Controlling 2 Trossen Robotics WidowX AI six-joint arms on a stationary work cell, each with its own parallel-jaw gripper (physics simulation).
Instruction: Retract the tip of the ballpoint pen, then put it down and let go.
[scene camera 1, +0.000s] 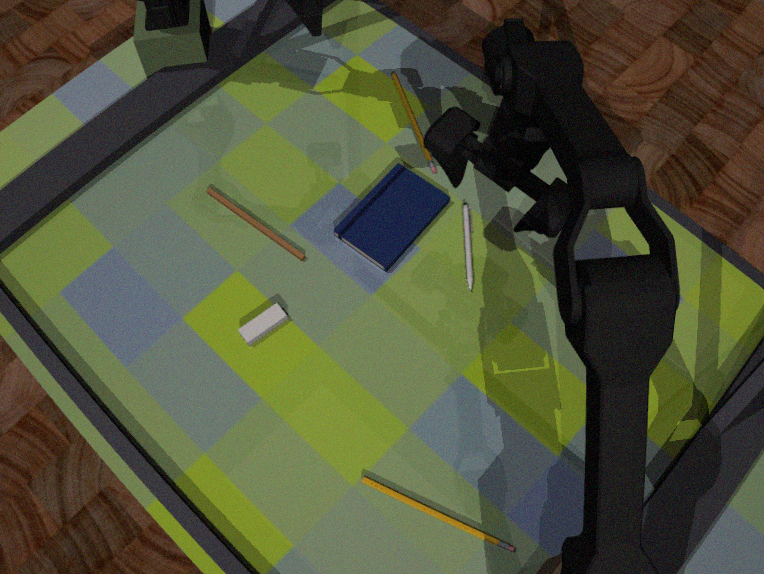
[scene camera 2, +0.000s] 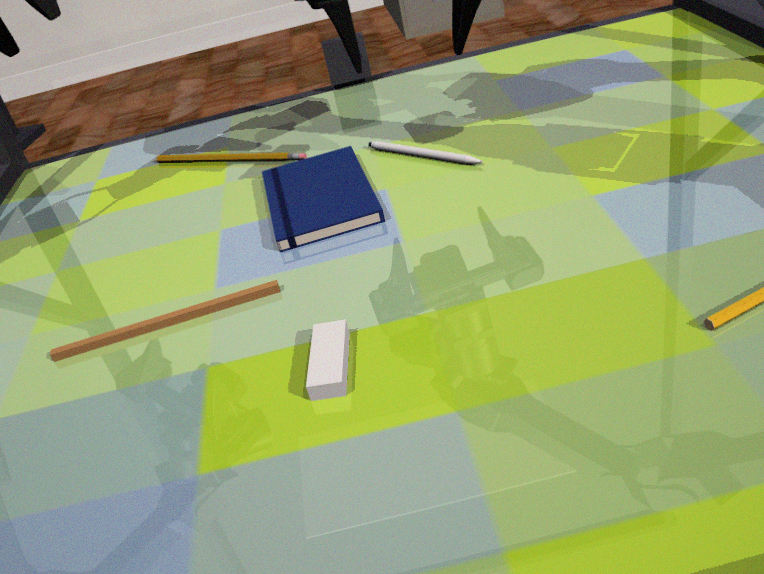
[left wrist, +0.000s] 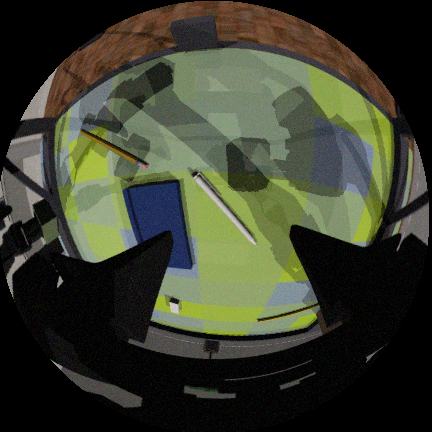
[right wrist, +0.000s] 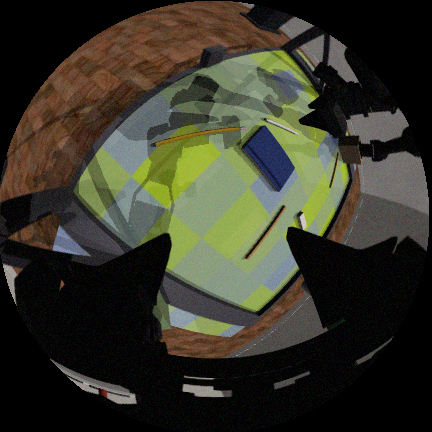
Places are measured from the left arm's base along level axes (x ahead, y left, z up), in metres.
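Pixels of known places: left gripper, fingertip midpoint: (scene camera 1: 486, 207) (scene camera 2: 409, 62) (left wrist: 233, 233) (right wrist: 304, 113); right gripper, fingertip midpoint: (scene camera 1: 315, 20) (scene camera 2: 34, 37) (right wrist: 230, 236); left arm's base, link origin: (right wrist: 360, 149); right arm's base, link origin: (scene camera 1: 167, 13) (left wrist: 38, 225).
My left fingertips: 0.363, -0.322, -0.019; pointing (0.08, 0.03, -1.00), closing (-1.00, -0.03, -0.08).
Observation:
Ahead of a thing's pixels: the offset from my left fingertips to its middle, as dx, dy, dz.
The white ballpoint pen {+0.004, +0.016, -0.082} (scene camera 1: 467, 246) (scene camera 2: 424, 153) (left wrist: 225, 207) (right wrist: 281, 126) lies flat on the mat beside the blue notebook, its dark button end towards the far edge in scene camera 2 and its tapered end towards the right there. Whether its tip is out is too small to tell. My left gripper (scene camera 1: 487, 206) (scene camera 2: 408, 62) (left wrist: 233, 233) is open and empty, hanging above the mat near the pen's button end, clear of it. My right gripper (scene camera 2: 32, 35) (right wrist: 230, 236) is open and empty, high up and well away from the pen.
The blue notebook {+0.109, +0.047, -0.079} (scene camera 1: 395, 216) (scene camera 2: 324, 197) (left wrist: 160, 210) lies next to the pen. A yellow pencil {+0.193, -0.098, -0.082} (scene camera 1: 409, 114) (scene camera 2: 228, 157) lies beyond it. A brown stick {+0.243, +0.177, -0.082} (scene camera 1: 256, 223) (scene camera 2: 166, 319), a white eraser {+0.128, +0.275, -0.079} (scene camera 1: 263, 324) (scene camera 2: 327, 357) and another yellow pencil {-0.185, +0.313, -0.082} (scene camera 1: 432, 509) lie farther off.

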